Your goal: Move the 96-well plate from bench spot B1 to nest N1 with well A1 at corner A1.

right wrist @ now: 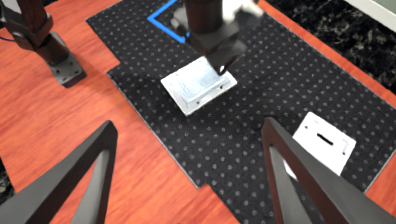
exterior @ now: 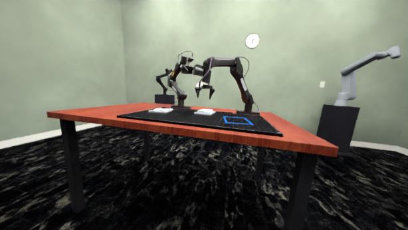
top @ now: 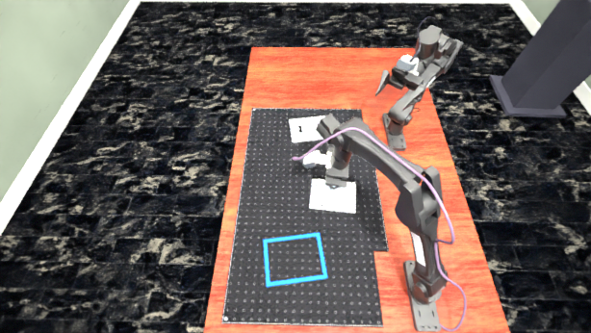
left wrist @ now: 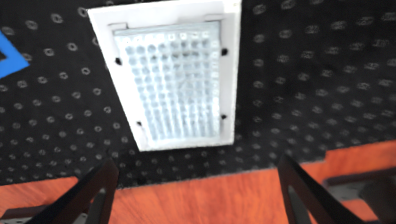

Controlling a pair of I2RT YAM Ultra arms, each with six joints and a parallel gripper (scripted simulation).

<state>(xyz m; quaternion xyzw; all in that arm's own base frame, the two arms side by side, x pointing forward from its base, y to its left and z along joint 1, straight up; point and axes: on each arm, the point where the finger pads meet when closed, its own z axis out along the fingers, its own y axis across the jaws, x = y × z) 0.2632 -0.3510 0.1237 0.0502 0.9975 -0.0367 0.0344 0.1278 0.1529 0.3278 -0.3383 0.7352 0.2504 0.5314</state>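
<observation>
Now: right hand 15 cm short of the 96-well plate, 17 cm to the right of it and 31 cm above it. From my right hand the other things lie so: nest plate (24 cm ahead, 14 cm to the right, 32 cm below).
</observation>
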